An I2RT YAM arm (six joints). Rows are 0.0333 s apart.
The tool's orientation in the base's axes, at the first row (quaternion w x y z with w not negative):
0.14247 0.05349 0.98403 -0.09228
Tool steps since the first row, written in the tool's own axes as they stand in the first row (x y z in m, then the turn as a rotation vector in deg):
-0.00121 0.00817 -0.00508 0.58 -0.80 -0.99
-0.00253 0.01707 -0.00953 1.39 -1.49 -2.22
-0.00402 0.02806 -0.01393 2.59 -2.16 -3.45
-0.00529 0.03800 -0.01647 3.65 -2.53 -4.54
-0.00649 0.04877 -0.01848 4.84 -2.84 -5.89
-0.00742 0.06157 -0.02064 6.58 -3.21 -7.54
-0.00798 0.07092 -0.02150 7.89 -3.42 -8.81
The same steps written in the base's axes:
0.00085 0.00889 0.00378 -0.93 -0.54 0.90
0.00208 0.01836 0.00688 -2.12 -0.91 1.94
0.00376 0.02985 0.00963 -3.69 -1.23 2.86
0.00559 0.03996 0.01073 -5.04 -1.29 3.64
0.00761 0.05079 0.01118 -6.58 -1.23 4.62
0.00959 0.06365 0.01136 -8.74 -1.13 5.73
0.01112 0.07291 0.01078 -10.36 -0.98 6.58

